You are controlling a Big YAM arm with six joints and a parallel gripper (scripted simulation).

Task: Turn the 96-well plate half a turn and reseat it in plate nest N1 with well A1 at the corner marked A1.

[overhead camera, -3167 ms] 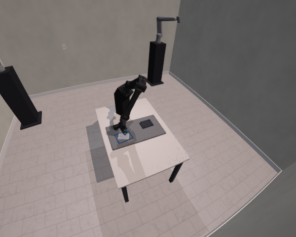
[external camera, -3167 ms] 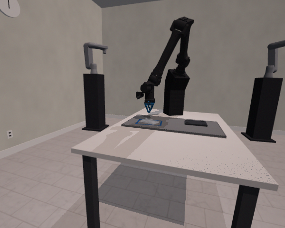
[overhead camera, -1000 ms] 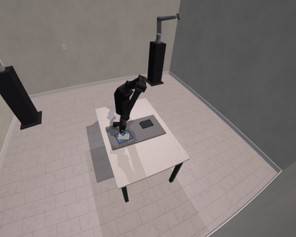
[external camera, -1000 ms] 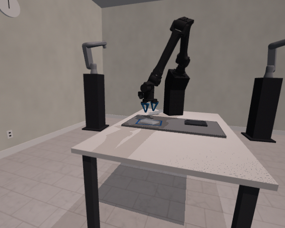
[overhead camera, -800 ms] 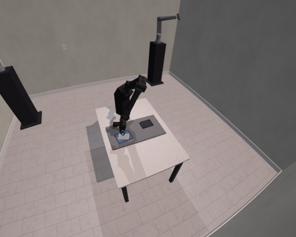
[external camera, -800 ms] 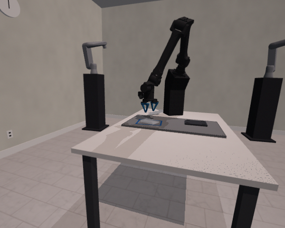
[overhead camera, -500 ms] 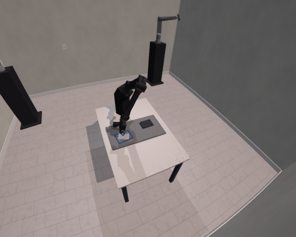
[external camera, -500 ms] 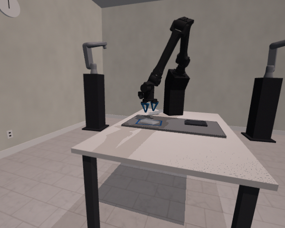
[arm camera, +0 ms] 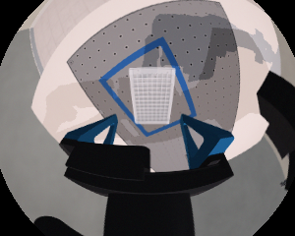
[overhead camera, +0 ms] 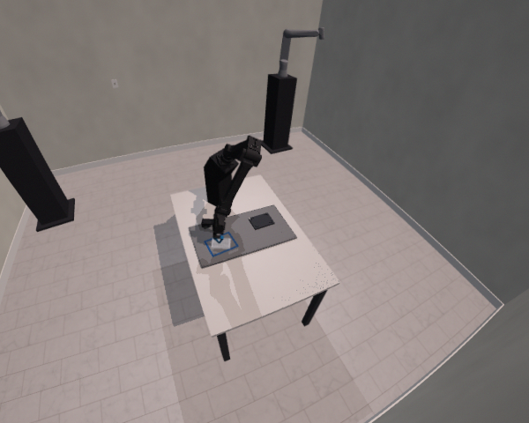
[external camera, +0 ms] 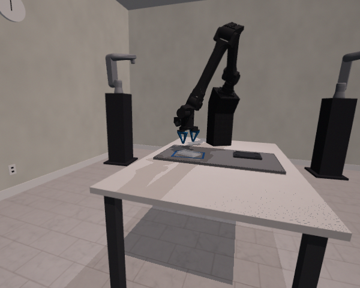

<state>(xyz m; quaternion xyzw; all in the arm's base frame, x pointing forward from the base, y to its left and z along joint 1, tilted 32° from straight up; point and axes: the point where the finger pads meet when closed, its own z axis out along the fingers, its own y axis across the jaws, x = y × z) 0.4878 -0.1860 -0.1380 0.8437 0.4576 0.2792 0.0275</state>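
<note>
Right now the 96-well plate is 80 mm below my hand. Also, from my hand: dark plate nest N1 (360 mm to the left, 80 mm below, 70 mm behind).
</note>
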